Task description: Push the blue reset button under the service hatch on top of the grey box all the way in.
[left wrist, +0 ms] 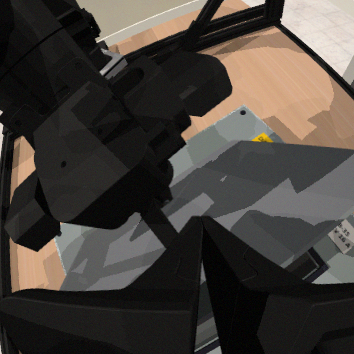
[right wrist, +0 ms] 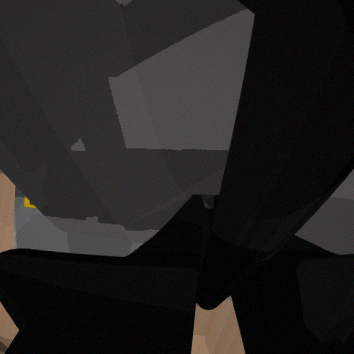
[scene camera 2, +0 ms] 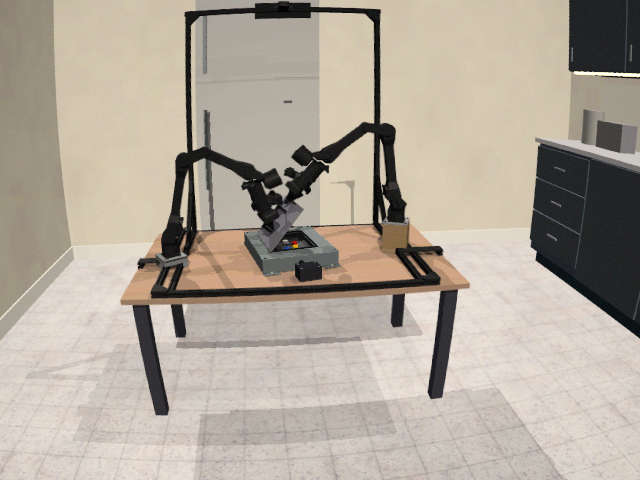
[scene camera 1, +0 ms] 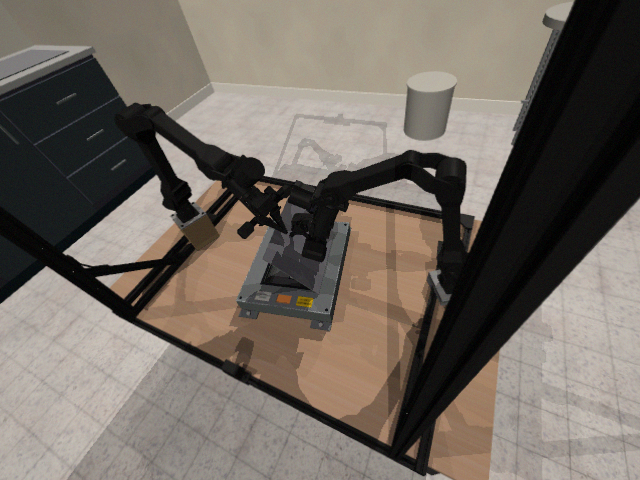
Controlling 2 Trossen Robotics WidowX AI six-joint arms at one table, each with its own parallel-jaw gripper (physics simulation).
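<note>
The grey box [scene camera 1: 253, 281] [scene camera 2: 323, 251] [left wrist: 227, 125] [right wrist: 40, 235] stands on the table. Its grey service hatch [scene camera 1: 297, 268] [scene camera 2: 284, 227] [left wrist: 260, 180] [right wrist: 180, 100] is tilted up steeply. Under it, in scene camera 2, the blue reset button [scene camera 2: 287, 248] shows small in the dark recess, beside red and yellow parts; its depth cannot be told. My right gripper [scene camera 2: 266, 225] [right wrist: 206, 203] is shut on the hatch; its fingertips are partly hidden. My left gripper [scene camera 1: 283, 230] [scene camera 2: 286, 200] [left wrist: 199, 223] is shut and empty, close to the raised hatch's upper edge; touch cannot be told. The button is hidden in both wrist views.
The two arms are close together above the box. A black frame [scene camera 2: 289, 292] borders the table [scene camera 1: 361, 341] [scene camera 2: 139, 289], with a small black block [scene camera 2: 308, 271] in front of the box. A tan block [scene camera 1: 200, 232] [scene camera 2: 394, 236] supports the left arm's base.
</note>
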